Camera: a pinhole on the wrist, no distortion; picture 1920 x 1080 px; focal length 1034.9 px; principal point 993.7 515.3 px. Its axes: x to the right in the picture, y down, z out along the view. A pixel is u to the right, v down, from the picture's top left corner.
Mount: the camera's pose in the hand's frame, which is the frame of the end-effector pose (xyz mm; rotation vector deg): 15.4 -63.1 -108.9 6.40 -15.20 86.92
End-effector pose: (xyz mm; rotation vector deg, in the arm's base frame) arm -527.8 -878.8 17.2 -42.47 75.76 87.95
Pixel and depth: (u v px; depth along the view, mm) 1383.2 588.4 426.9
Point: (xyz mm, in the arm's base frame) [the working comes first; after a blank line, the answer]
In the camera's frame: 160.7 30.2 426.9

-457.7 -566.0 141.1
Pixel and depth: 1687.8 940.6 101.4
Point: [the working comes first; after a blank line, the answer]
In the camera's frame: 68.0 41.7 101.4

-497.6 -886.9 40.7
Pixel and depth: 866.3 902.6 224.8
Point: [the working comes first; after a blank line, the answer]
In the camera's frame: -27.7 84.1 224.8

-354.1 -817.0 67.0
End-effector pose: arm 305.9 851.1 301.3 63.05 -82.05 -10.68
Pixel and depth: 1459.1 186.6 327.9
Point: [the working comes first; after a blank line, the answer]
In the camera's frame: 147.5 -104.1 327.9

113.7 663.5 302.8
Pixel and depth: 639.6 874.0 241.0
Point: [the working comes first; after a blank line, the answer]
In the camera's frame: -82.5 83.5 241.0

301.0 766.3 79.2
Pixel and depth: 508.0 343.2 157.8
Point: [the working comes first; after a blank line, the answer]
In the camera's frame: -74.1 -26.2 157.8

373.0 729.3 191.0
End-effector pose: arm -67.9 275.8 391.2 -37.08 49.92 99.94
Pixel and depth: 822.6 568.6 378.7
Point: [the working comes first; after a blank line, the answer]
In the camera's frame: -62.6 19.5 378.7

143.7 487.3 514.7
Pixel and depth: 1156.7 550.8 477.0
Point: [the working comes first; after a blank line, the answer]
In the camera's frame: 75.1 16.4 477.0

38.0 567.2 620.0
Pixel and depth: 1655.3 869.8 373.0
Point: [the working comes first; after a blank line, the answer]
In the camera's frame: 238.5 127.8 373.0

-109.7 418.8 697.7
